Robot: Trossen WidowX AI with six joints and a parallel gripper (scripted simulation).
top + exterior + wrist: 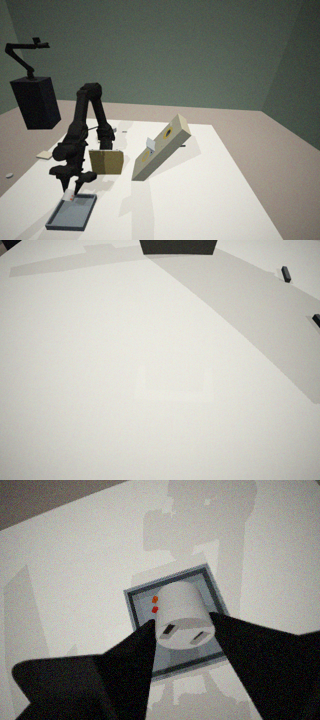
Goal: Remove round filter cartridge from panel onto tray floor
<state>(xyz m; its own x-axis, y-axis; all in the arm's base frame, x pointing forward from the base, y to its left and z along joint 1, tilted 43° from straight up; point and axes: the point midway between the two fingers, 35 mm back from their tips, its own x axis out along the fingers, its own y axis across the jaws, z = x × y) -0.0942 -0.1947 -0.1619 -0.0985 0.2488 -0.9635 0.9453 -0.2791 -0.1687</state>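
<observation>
Right now the tray is 110 mm below my gripper tip. Round my gripper tip: small grey flap (360 mm ahead, 230 mm to the left, 50 mm above); white round filter cartridge (right at my gripper tip).
</observation>
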